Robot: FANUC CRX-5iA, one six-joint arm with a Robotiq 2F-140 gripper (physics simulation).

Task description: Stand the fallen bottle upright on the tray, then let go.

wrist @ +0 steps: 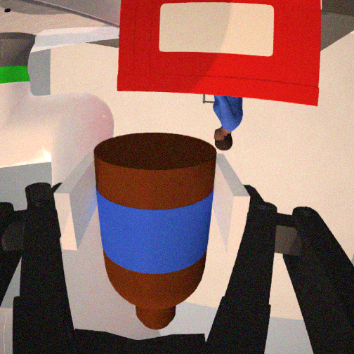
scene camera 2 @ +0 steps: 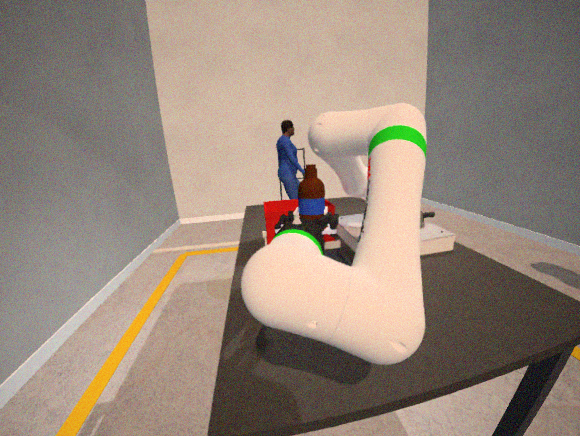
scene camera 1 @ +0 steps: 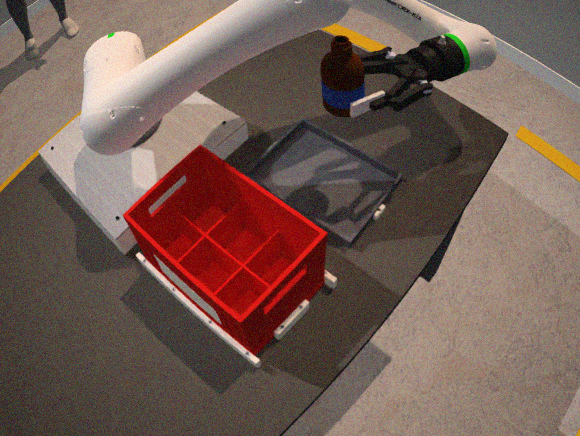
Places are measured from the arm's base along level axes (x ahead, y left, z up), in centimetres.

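Where they show: gripper, fingertip midpoint: (scene camera 2: 312, 211) (scene camera 1: 337, 96).
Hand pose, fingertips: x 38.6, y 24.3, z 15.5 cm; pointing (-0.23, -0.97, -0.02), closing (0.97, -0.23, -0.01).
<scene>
Things, the pixels of their top centre, and the offset from my fingertips. "spot": a spot on its surface instead.
- brown bottle, middle of its top: (scene camera 1: 343, 38) (scene camera 2: 310, 164) dx +0.2, dy +0.8, dz +13.4 cm
- dark grey tray, surface spot: (scene camera 1: 325, 162) spot: dx -2.9, dy +0.4, dz -21.4 cm
- red crate, middle of its top: (scene camera 1: 215, 223) (scene camera 2: 296, 203) dx +2.9, dy -29.4, dz -4.4 cm
- small white block, surface spot: (scene camera 1: 380, 211) spot: dx +13.1, dy -1.1, dz -20.5 cm
The brown bottle (scene camera 1: 342, 70) (scene camera 2: 311, 192) (wrist: 155, 232) with a blue band is upright, neck up, in both scene views. In the wrist view its base faces the top of the picture. My gripper (scene camera 1: 354, 90) (scene camera 2: 312, 212) (wrist: 155, 173) lies roughly level and is shut on the bottle, with a white pad on each side of its body. The bottle's base hangs in the air. In scene camera 1 it appears beyond the far edge of the dark grey tray (scene camera 1: 325, 162), and shadows fall on the tray. In scene camera 2 the arm hides most of the tray.
A red crate (scene camera 1: 314, 265) (scene camera 2: 273, 215) (wrist: 150, 72) with compartments stands beside the tray, between white rails. The arm's pale base plate (scene camera 1: 105, 185) (scene camera 2: 437, 242) is at the table's side. A small white block (scene camera 1: 380, 211) sits at the tray's edge. A person (scene camera 2: 287, 160) (wrist: 228, 112) stands beyond the table.
</scene>
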